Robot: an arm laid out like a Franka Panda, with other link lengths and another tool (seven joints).
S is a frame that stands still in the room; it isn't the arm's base.
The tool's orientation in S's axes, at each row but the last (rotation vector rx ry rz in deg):
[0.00 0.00 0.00]
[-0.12 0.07 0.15]
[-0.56 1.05 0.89]
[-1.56 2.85 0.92]
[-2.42 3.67 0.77]
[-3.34 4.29 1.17]
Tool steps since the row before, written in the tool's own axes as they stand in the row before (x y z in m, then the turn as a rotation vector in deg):
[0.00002 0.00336 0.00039 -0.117 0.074 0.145]
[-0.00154 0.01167 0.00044 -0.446 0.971 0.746]
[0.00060 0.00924 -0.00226 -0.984 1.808 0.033]
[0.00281 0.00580 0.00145 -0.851 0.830 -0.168]
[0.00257 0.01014 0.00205 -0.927 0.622 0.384]
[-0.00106 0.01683 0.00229 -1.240 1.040 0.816]
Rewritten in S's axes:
[0.00002 0.00336 0.00039 -0.117 0.074 0.145]
[-0.00157 0.01167 0.00042 -0.448 0.971 0.745]
[0.00041 0.00923 -0.00236 -1.011 1.793 0.034]
[0.00278 0.00588 0.00115 -0.872 0.812 -0.147]
[0.00255 0.01025 0.00146 -0.910 0.627 0.416]
[-0.00127 0.01691 0.00139 -1.199 1.064 0.846]

